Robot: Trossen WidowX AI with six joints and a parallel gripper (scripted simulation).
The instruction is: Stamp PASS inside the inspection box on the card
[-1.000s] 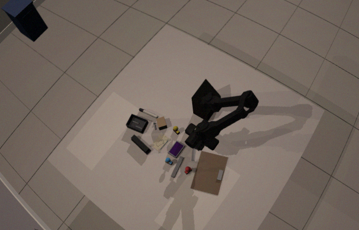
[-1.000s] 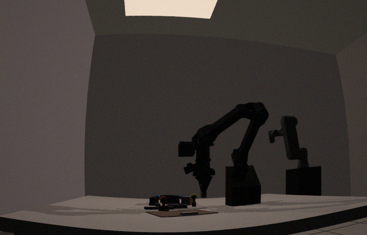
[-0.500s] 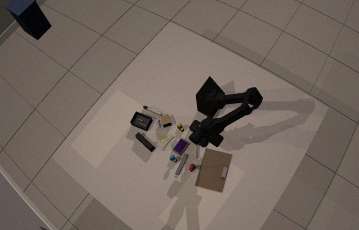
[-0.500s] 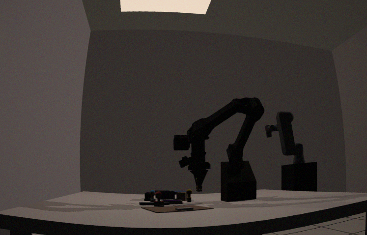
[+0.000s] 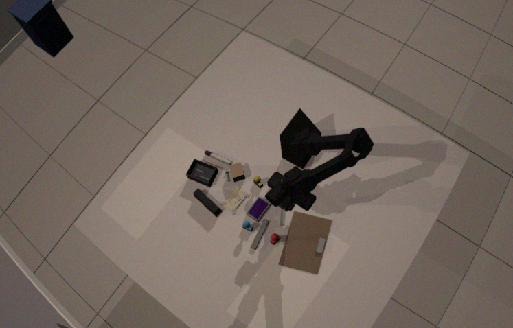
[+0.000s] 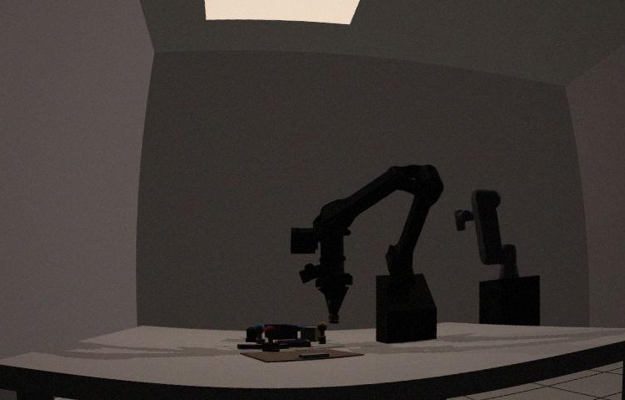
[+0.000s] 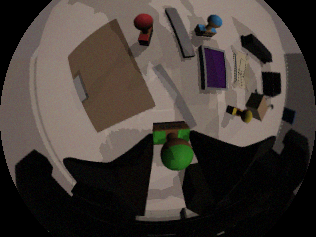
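Right now my gripper tip is 110 mm to the left of the purple ink pad, 90 mm short of it and 90 mm above it. Also, from my gripper tip: yellow stamp 180 mm to the right, 70 mm below; then green-knobbed stamp right at my gripper tip; then red stamp 160 mm ahead, 70 mm below, 30 mm to the left.
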